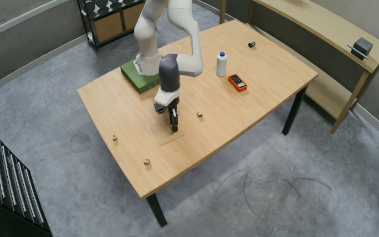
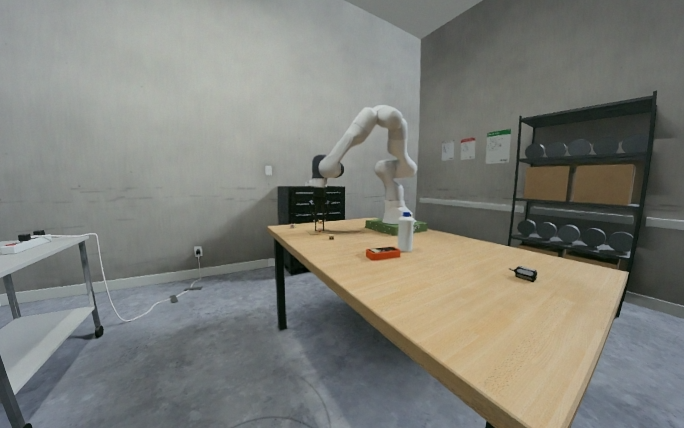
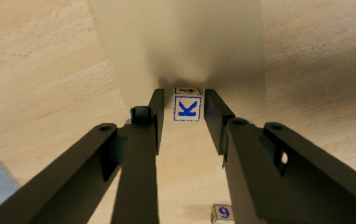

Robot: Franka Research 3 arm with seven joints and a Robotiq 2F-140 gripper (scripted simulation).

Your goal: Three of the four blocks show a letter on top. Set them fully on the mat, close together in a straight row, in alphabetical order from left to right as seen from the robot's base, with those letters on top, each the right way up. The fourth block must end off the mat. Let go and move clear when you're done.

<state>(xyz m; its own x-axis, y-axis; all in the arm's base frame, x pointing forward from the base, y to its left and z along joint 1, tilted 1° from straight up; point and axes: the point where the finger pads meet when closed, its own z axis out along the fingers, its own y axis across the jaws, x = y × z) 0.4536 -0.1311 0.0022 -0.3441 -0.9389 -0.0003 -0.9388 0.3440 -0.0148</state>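
Now: hand 16 cm to the right of the block, 4 cm above it and 1 cm short of it. Also, from my hand: white bottle: 49 cm to the left, 19 cm behind, 3 cm above; then tan mat: 5 cm below, 4 cm to the right, 2 cm behind; then orange meter: 50 cm to the left, 5 cm behind, 3 cm below.
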